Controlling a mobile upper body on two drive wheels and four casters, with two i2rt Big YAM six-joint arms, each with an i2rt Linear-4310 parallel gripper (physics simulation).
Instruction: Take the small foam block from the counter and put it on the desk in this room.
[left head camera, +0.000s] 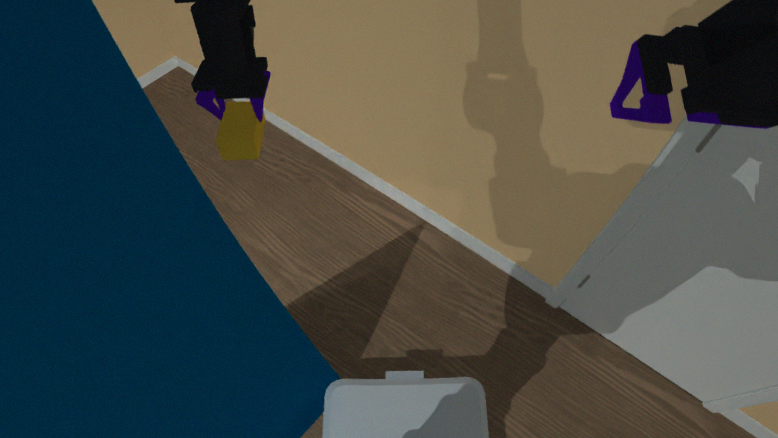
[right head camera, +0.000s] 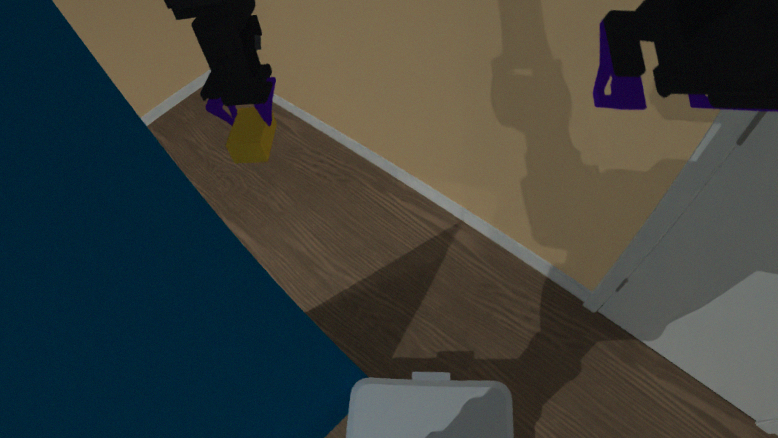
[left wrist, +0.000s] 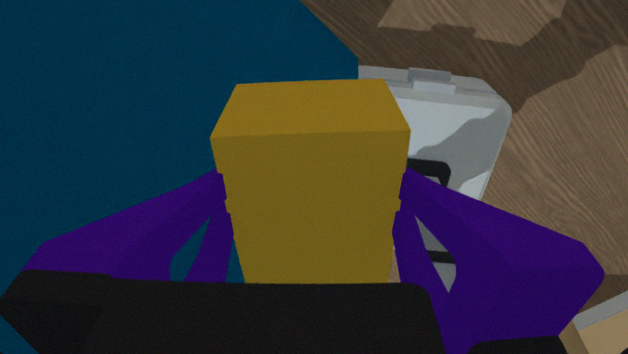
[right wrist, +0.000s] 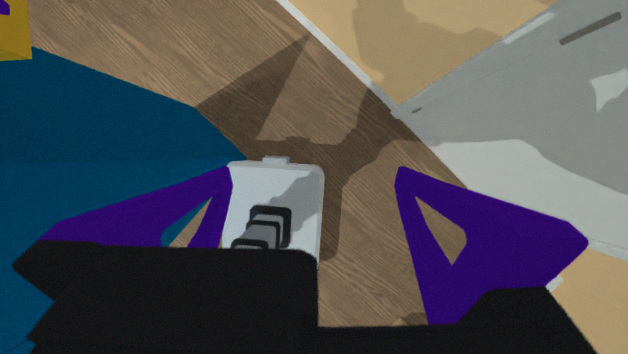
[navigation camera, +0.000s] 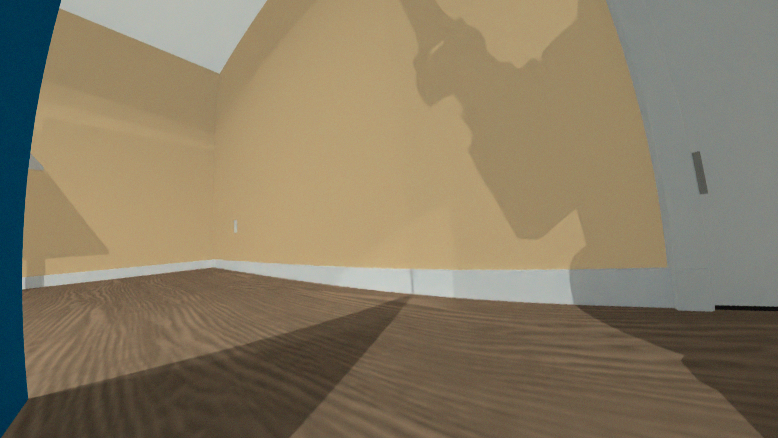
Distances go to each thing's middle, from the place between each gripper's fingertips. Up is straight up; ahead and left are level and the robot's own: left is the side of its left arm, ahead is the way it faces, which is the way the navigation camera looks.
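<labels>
My left hand's 1 cm above the small yellow foam block (left head camera: 239, 137) and 2 cm past it. Counting from my right hand instead, the block is 18 cm below, 18 cm ahead and 50 cm to the left. So going by its middle, the block is nearer to my left hand than to my right hand.
</labels>
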